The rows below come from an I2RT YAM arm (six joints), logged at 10 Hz.
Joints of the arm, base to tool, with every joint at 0 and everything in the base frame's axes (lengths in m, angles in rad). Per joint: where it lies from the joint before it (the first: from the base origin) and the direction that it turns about. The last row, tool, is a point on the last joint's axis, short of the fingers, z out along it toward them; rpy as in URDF.
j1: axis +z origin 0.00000 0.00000 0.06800
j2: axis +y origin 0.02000 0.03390 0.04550
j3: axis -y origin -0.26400 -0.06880 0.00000
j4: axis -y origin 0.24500 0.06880 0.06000
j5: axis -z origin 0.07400 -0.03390 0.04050
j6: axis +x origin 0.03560 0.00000 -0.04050
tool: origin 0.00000 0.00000 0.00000 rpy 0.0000 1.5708 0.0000
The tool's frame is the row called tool.
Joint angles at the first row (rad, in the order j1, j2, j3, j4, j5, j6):
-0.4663 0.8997 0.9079 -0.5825 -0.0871 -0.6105
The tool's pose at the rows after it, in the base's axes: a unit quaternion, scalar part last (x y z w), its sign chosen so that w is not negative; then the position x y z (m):
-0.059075, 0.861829, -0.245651, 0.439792, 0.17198, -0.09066, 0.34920
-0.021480, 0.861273, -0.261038, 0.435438, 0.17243, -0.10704, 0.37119
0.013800, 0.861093, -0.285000, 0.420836, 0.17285, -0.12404, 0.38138
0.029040, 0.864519, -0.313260, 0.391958, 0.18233, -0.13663, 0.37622
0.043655, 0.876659, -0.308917, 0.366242, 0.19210, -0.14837, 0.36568
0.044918, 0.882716, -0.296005, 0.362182, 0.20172, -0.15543, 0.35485
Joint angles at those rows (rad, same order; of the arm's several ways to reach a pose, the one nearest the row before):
-0.4935 0.9188 1.0008 -0.5975 -0.0457 -0.6037
-0.5629 0.9769 1.1102 -0.6396 -0.0418 -0.5881
-0.6244 1.0260 1.1723 -0.6508 -0.0114 -0.5856
-0.6329 1.0784 1.1801 -0.6225 0.0650 -0.6034
-0.6446 1.1371 1.1867 -0.6236 0.0890 -0.5936
-0.6461 1.1783 1.1749 -0.5958 0.0743 -0.5837

